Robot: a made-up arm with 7 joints.
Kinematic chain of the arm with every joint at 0, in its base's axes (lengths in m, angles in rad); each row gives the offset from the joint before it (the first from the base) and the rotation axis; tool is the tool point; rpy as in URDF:
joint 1: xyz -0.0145 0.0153 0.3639 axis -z
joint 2: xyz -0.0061 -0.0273 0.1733 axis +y
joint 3: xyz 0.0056 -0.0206 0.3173 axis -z
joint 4: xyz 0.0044 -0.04 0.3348 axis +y
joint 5: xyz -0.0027 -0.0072 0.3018 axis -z
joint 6: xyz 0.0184 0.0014 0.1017 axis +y
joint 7: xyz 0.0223 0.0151 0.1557 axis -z
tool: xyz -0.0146 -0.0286 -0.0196 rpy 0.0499 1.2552 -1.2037
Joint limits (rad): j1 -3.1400..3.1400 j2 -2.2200..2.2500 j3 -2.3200..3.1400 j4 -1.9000..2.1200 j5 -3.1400..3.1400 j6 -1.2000..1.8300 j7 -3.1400..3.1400
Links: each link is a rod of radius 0.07 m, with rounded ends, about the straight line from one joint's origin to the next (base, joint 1, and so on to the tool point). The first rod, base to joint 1, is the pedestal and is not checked.
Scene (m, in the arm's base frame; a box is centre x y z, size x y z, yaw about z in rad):
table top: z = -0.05
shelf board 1: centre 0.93 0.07 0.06 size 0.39 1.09 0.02 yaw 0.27
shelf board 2: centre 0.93 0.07 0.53 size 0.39 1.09 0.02 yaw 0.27
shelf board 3: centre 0.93 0.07 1 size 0.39 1.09 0.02 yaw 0.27
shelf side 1: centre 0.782 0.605 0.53 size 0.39 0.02 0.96 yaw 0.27
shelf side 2: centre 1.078 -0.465 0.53 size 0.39 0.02 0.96 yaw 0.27
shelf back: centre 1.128 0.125 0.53 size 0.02 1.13 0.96 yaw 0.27
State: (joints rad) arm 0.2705 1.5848 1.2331 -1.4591 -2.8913 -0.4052 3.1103
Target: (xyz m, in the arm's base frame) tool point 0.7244 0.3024 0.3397
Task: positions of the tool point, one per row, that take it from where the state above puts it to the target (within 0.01 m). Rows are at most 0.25 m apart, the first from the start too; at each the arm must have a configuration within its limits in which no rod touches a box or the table.
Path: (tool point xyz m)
1: 0.6747 0.2249 0.8016
2: 0.5720 0.1969 0.8017
3: 0.4705 0.1572 0.7862
4: 0.5302 0.1881 0.5644
5: 0.4889 0.2372 0.3397
6: 0.6089 0.2780 0.3341
7: 0.7244 0.3024 0.3397

